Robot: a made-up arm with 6 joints. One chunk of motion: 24 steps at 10 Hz.
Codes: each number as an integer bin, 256 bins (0 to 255) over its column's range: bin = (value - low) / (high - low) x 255, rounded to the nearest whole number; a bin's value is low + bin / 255 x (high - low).
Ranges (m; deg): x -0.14..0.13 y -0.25..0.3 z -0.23..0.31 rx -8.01..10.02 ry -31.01..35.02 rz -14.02..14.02
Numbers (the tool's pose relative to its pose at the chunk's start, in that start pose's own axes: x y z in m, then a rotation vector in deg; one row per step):
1: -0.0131 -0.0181 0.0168 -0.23 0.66 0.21
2: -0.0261 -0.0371 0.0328 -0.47 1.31 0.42
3: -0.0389 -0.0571 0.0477 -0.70 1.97 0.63
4: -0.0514 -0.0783 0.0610 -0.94 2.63 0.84
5: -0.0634 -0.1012 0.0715 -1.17 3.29 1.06
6: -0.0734 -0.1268 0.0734 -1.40 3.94 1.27
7: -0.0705 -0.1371 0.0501 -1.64 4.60 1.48
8: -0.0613 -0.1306 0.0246 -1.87 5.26 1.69
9: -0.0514 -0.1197 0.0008 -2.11 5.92 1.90
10: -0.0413 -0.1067 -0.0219 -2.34 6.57 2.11
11: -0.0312 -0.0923 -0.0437 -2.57 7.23 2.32
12: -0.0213 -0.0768 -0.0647 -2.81 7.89 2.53
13: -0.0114 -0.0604 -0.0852 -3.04 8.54 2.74
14: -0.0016 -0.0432 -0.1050 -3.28 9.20 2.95
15: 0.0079 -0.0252 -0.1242 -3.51 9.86 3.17
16: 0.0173 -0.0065 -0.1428 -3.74 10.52 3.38
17: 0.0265 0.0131 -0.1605 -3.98 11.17 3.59
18: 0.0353 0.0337 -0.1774 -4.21 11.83 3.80
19: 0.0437 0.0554 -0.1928 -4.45 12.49 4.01
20: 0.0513 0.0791 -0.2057 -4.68 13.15 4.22
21: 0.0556 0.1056 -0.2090 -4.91 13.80 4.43
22: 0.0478 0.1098 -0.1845 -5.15 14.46 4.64
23: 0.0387 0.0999 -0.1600 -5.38 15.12 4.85
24: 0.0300 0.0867 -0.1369 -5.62 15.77 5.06
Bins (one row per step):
1: 120 108 117 110 122 129
2: 108 99 124 107 125 131
3: 95 89 131 103 127 133
4: 84 80 137 100 130 135
5: 72 69 142 97 132 137
6: 63 57 143 93 135 139
7: 66 52 132 90 138 141
8: 74 55 120 87 140 143
9: 84 60 109 83 143 145
10: 93 66 98 80 145 147
11: 103 73 88 77 148 149
12: 112 80 78 74 150 151
13: 121 88 68 70 153 152
14: 131 96 59 67 155 154
15: 140 104 50 64 158 156
16: 149 113 41 60 160 158
17: 157 122 33 57 163 160
18: 166 132 25 54 165 162
19: 173 142 18 50 168 164
20: 181 153 11 47 171 166
21: 185 165 10 44 173 168
22: 177 167 21 40 176 170
23: 169 162 33 37 178 172
24: 161 156 44 34 181 174

